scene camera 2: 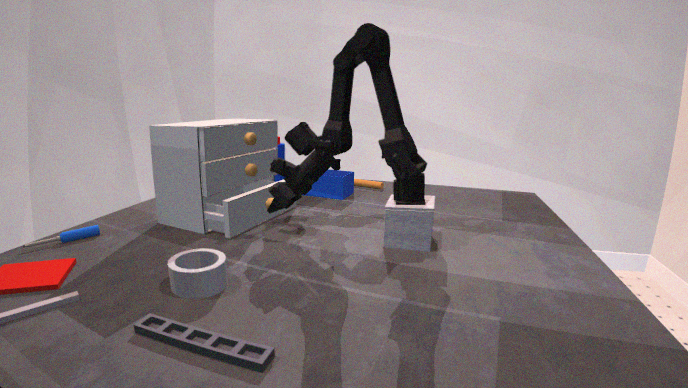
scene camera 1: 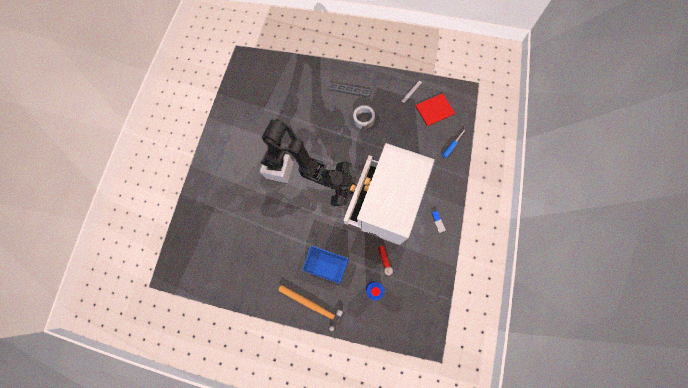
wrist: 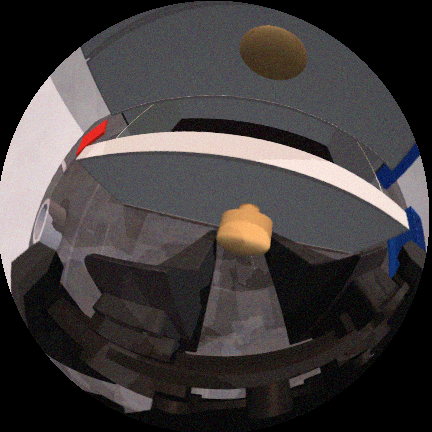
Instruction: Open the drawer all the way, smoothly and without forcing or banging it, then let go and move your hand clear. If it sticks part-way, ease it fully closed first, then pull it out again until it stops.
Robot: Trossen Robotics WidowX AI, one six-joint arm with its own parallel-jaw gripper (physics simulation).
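Where they show: gripper, fingertip midpoint: (scene camera 2: 271,210); arm's base, link origin: (scene camera 2: 410,200) (scene camera 1: 275,163).
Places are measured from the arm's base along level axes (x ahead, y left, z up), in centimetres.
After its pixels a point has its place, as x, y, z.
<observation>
A white cabinet (scene camera 1: 397,192) {52.0, -12.1, 16.1} (scene camera 2: 177,175) {55.5, 4.3, 4.1} (wrist: 165,60) {44.2, -1.7, 3.4} has three stacked drawers with round wooden knobs. The bottom drawer (scene camera 1: 351,209) {35.3, -16.7, -0.6} (scene camera 2: 245,215) {38.6, 2.0, -5.5} (wrist: 175,182) {37.5, -2.3, -3.2} stands part-way out, and the two above it are closed. My gripper (scene camera 1: 351,187) {35.1, -6.3, -6.4} (scene camera 2: 276,200) {35.1, -6.3, -6.4} (wrist: 239,235) {35.1, -6.3, -6.4} is at the bottom drawer's front, with its fingers closed in on both sides of the knob (scene camera 1: 353,188) {35.0, -6.9, -3.2} (scene camera 2: 269,204) {34.9, -4.8, -4.4} (wrist: 245,230) {34.4, -6.2, -3.1}. The knob sits between the fingertips in the wrist view. Part of it is hidden by a finger in the second scene view.
A blue bin (scene camera 1: 325,265) {26.5, -40.3, -9.5} (scene camera 2: 332,184) {24.0, -33.9, -4.9}, a hammer (scene camera 1: 306,302) {20.9, -56.1, -7.3}, a red-handled tool (scene camera 1: 384,258) {51.0, -34.7, -7.0} and a blue round object (scene camera 1: 375,291) {47.8, -47.7, 8.6} lie to one side. A tape ring (scene camera 1: 357,123) {33.3, 25.1, -5.4} (scene camera 2: 197,280) {33.5, 33.9, -6.4}, a slotted strip (scene camera 2: 200,341) {27.3, 44.7, -9.4}, a red plate (scene camera 1: 435,109) {69.6, 37.9, -8.7} and a blue screwdriver (scene camera 1: 451,148) {77.3, 17.7, -7.3} lie on the other.
</observation>
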